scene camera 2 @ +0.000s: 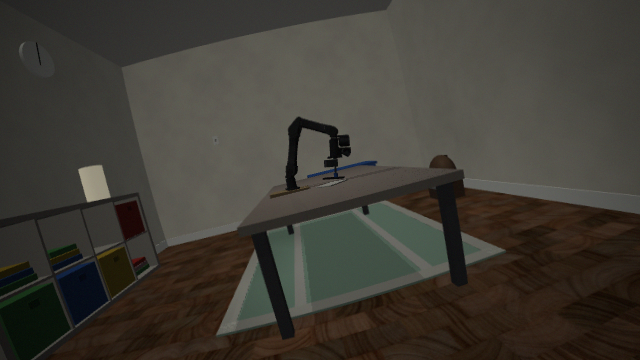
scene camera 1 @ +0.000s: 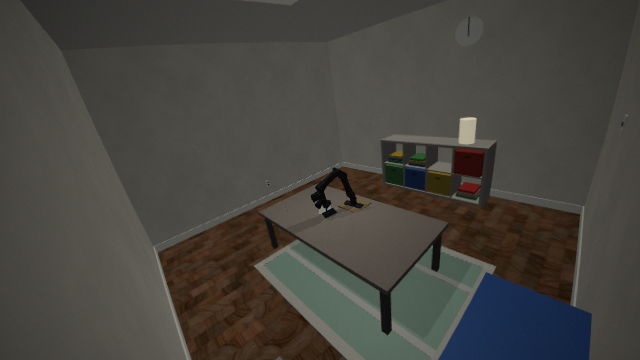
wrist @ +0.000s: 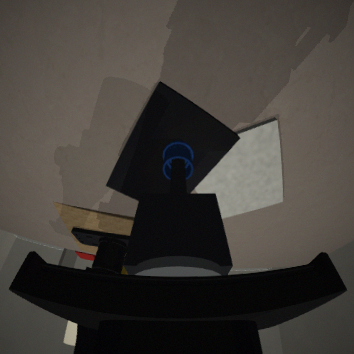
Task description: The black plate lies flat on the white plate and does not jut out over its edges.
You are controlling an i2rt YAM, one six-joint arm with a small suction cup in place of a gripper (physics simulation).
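Frame: origin at the arm's base, x back, y down, z right, level; metres.
Seen in the pictures: hand at its tool point: (scene camera 2: 336, 178) (scene camera 1: 327, 213) (wrist: 177, 149); arm's base at its link origin: (scene camera 2: 292, 189) (scene camera 1: 353, 204) (wrist: 114, 239).
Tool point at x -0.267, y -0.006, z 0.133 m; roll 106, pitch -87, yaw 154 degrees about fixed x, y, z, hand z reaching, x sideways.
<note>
Offsets run from my tool point to a thing's middle. Level surfaces: height alone.
A square black plate @(dz -0.012, dx +0.010, dy -0.008 m) (wrist: 154, 140) (scene camera 1: 329, 213) (scene camera 2: 336, 178) hangs on my suction cup (wrist: 178, 161) (scene camera 1: 326, 207) (scene camera 2: 334, 171), which sits on the middle of its top face. It is held a little above the table. A square white plate @(dz +0.086, dx +0.059, dy +0.013 m) (wrist: 249, 172) (scene camera 2: 330, 183) lies flat on the table, to the right of the black plate in the wrist view. The black plate is turned at an angle to the white one. It covers only the white plate's near left corner and juts out well past that side.
The grey table @(dy +0.016 m) (scene camera 1: 371, 241) (scene camera 2: 366, 190) carries a wooden base board (scene camera 1: 359, 205) (scene camera 2: 288, 192) (wrist: 88, 218) under the arm's foot. A shelf unit (scene camera 1: 438, 139) with coloured boxes stands by the wall. A blue slab (scene camera 1: 514, 322) lies near the table's far end.
</note>
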